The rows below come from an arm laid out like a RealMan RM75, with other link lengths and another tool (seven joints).
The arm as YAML. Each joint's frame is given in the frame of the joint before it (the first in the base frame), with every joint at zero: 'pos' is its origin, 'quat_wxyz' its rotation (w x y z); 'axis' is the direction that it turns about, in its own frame. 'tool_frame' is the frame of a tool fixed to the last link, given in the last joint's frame.
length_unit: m
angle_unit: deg
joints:
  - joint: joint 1
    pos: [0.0, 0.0, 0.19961]
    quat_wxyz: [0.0, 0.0, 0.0, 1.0]
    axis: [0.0, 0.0, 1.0]
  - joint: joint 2
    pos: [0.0, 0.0, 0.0]
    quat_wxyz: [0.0, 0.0, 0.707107, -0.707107]
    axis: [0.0, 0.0, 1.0]
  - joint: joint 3
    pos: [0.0, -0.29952, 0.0]
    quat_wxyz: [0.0, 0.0, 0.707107, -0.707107]
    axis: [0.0, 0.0, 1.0]
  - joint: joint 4
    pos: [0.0, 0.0, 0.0]
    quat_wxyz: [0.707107, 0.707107, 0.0, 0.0]
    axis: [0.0, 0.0, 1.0]
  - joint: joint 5
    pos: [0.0, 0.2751, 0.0]
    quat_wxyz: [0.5, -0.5, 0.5, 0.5]
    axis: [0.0, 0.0, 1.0]
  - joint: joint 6
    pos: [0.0, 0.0, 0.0]
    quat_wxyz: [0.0, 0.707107, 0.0, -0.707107]
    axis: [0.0, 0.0, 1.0]
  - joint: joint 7
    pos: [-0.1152, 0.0, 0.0]
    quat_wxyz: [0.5, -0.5, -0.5, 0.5]
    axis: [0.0, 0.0, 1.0]
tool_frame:
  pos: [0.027, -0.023, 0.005]
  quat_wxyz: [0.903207, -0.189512, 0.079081, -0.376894]
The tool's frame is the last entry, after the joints.
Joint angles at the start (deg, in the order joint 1, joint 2, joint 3, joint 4, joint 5, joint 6, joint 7):
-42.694, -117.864, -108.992, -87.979, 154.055, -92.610, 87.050
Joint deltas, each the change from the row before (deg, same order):
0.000, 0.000, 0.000, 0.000, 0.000, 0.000, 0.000
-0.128, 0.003, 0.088, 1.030, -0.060, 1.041, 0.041
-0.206, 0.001, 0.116, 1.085, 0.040, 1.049, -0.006
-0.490, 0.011, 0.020, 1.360, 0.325, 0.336, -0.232
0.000, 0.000, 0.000, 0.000, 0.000, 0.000, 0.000
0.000, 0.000, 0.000, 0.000, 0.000, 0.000, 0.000
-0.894, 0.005, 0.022, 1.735, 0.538, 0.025, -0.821
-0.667, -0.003, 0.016, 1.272, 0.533, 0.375, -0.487
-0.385, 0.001, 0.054, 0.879, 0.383, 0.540, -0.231
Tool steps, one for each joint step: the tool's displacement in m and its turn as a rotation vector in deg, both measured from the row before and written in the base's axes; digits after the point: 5 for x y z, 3 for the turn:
0.00000, 0.00000, 0.00000, 0.000, 0.000, 0.000
-0.00189, 0.00302, -0.00291, 0.154, -0.227, 0.079
-0.00162, 0.00320, -0.00304, 0.183, -0.143, 0.096
-0.00172, 0.00267, -0.00313, -0.232, 0.183, 0.724
0.00000, 0.00000, 0.00000, 0.000, 0.000, 0.000
0.00000, 0.00000, 0.00000, 0.000, 0.000, 0.000
-0.00048, 0.00292, -0.00410, -0.350, 0.238, 1.322
-0.00016, 0.00289, -0.00276, 0.043, 0.253, 0.693
-0.00045, 0.00236, -0.00195, 0.188, 0.189, 0.292

